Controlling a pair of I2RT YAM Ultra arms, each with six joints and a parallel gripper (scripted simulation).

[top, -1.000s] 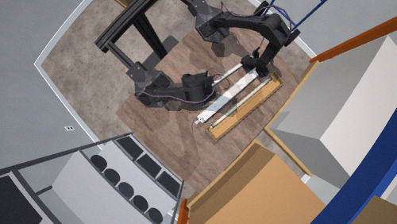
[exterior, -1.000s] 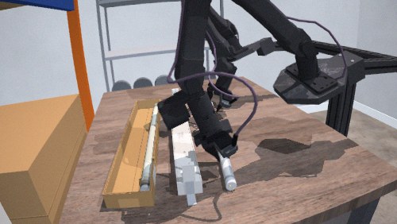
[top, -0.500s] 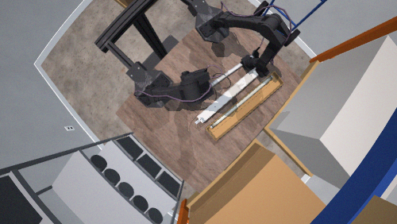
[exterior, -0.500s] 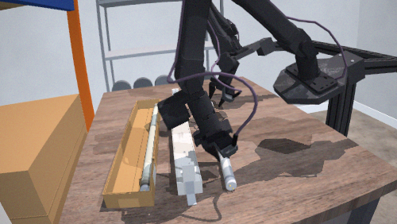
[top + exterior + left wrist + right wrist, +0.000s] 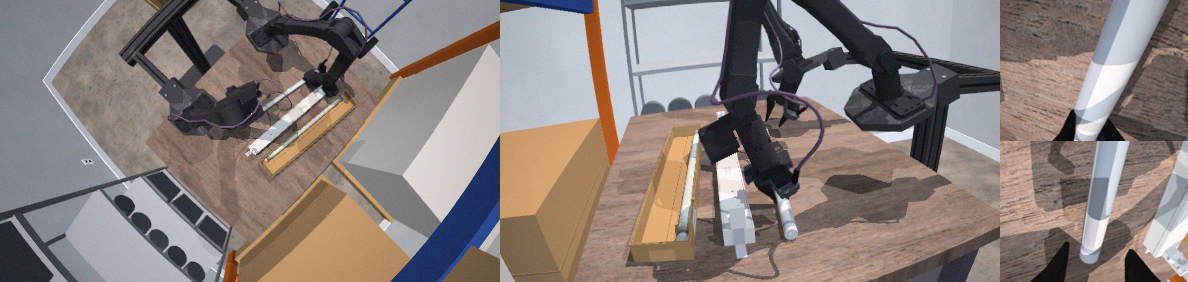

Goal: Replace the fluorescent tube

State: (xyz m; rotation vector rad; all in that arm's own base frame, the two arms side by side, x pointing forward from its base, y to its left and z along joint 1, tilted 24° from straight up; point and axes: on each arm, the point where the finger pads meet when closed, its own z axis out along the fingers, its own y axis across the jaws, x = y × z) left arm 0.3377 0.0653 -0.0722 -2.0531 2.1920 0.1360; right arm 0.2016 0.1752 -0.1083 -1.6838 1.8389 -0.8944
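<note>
Right now my right hand is 80 mm short of the LED tube, 210 mm to the right of it and 60 mm above it. The rest, counted from my right hand: old fluorescent tube: 290 mm ahead, 160 mm to the left, 50 mm below; then carton: 330 mm ahead, 160 mm to the left, 50 mm below; then grey light fixture: 190 mm ahead, 170 mm to the left, 10 mm below.
</note>
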